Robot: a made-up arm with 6 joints. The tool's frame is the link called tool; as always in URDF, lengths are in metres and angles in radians. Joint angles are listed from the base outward. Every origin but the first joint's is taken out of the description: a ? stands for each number. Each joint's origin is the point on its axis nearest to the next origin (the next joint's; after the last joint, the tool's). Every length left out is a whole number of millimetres.
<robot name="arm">
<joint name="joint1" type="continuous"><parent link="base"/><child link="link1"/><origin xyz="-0.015 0.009 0.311" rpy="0 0 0"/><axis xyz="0 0 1"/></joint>
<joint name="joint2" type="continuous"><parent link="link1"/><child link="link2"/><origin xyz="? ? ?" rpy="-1.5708 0 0"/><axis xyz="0 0 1"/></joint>
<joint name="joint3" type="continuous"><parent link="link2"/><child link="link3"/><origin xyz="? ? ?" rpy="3.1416 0 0"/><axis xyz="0 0 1"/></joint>
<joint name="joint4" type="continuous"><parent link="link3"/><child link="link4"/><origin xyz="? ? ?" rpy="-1.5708 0 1.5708"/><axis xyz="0 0 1"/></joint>
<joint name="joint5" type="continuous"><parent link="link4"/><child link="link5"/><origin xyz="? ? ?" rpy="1.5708 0 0"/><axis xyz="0 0 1"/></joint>
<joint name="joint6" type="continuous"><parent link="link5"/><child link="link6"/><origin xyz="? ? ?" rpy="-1.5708 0 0"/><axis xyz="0 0 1"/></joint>
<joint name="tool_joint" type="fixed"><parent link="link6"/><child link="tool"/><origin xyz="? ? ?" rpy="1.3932 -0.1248 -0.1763"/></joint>
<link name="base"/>
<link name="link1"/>
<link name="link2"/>
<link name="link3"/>
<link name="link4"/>
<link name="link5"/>
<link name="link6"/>
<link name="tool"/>
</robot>
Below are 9 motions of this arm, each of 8 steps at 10 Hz.
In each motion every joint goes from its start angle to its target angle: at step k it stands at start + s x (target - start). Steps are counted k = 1, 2, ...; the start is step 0. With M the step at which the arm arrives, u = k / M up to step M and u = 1 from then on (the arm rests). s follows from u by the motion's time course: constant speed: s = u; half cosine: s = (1 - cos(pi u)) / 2; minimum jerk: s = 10 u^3 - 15 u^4 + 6 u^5.
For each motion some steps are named. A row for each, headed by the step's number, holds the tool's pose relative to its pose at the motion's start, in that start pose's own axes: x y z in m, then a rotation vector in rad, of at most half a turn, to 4 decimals.
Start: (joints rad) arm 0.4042 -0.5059 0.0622 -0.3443 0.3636 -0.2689
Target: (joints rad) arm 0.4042 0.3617 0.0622 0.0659 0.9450 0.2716
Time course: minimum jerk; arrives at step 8
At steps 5, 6, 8:
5: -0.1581 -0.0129 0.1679 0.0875 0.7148 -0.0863
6: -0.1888 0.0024 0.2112 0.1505 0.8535 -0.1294
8: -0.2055 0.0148 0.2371 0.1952 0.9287 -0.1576

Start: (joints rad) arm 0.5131 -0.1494 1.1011 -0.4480 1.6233 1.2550
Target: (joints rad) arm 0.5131 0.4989 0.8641 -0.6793 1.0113 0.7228
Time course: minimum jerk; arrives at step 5
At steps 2, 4, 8:
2: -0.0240 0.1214 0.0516 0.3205 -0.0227 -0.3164
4: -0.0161 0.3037 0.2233 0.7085 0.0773 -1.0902
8: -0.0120 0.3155 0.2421 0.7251 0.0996 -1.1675

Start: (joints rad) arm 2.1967 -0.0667 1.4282 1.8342 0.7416 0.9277
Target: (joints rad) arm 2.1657 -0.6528 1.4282 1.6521 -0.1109 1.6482
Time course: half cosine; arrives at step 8
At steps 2, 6, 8:
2: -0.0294 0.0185 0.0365 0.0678 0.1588 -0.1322
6: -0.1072 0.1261 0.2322 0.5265 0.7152 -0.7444
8: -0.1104 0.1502 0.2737 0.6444 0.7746 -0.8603

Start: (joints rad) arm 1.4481 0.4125 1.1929 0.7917 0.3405 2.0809
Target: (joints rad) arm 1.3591 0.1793 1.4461 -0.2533 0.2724 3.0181
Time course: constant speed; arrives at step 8
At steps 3, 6, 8:
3: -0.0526 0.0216 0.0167 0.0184 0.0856 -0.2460
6: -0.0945 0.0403 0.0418 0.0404 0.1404 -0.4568
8: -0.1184 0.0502 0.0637 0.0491 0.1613 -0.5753

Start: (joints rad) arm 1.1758 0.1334 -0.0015 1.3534 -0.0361 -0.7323
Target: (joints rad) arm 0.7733 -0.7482 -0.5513 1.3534 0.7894 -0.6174
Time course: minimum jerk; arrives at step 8
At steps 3, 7, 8:
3: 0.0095 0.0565 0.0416 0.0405 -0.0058 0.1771
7: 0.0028 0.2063 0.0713 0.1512 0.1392 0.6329
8: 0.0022 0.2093 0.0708 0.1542 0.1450 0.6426

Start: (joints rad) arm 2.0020 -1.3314 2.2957 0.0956 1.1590 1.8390
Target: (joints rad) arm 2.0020 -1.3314 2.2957 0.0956 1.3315 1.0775
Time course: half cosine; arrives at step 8
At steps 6, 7, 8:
6: 0.0185 -0.0048 -0.0079 -0.2254 -0.6219 -0.0765
7: 0.0211 -0.0057 -0.0079 -0.2530 -0.7018 -0.0793
8: 0.0220 -0.0060 -0.0079 -0.2626 -0.7300 -0.0799

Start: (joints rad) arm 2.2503 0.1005 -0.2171 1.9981 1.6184 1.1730
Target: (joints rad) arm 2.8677 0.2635 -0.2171 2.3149 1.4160 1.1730
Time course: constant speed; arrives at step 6
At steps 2, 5, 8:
2: -0.0233 -0.0650 -0.0139 -0.0088 0.0014 0.2213
5: -0.0342 -0.1729 -0.0178 -0.0017 0.0602 0.5623
8: -0.0306 -0.2097 -0.0148 0.0044 0.0958 0.6762

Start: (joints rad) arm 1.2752 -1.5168 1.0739 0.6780 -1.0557 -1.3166
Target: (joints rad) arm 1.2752 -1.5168 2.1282 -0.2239 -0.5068 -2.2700
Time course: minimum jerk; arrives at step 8
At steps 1, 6, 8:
1: 0.0042 0.0034 -0.0007 0.0184 -0.0326 -0.0117
6: 0.1913 0.1716 0.0998 1.0984 -1.3882 -1.1686
8: 0.2023 0.1847 0.1223 1.2196 -1.4466 -1.3850

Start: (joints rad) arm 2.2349 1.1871 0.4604 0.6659 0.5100 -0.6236
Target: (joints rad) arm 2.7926 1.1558 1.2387 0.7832 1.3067 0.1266
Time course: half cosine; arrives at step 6
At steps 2, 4, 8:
2: 0.0385 -0.0240 -0.0659 0.3371 0.2007 0.3465
4: 0.1192 -0.0223 -0.2168 0.8595 0.4341 1.1885
8: 0.1613 0.0093 -0.2913 1.0055 0.4261 1.6761

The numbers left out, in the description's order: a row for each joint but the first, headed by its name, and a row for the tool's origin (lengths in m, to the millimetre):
joint2: -0.029 -0.01 0
joint3: -0.013 -0.227 0
joint4: 0.286 0.011 0
joint5: -0.011 -0.059 0
joint6: 0.006 -0.002 0
tool: -0.016 0.028 0

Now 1 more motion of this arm.
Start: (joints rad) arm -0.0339 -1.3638 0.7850 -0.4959 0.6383 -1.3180
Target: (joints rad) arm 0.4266 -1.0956 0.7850 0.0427 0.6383 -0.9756
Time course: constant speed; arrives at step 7
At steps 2, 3, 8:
2: 0.0580 -0.0121 0.0146 -0.0249 0.1796 0.0775
3: 0.0863 -0.0149 0.0241 -0.0453 0.2663 0.1098
8: 0.1901 -0.0057 0.0755 -0.1649 0.5858 0.1835

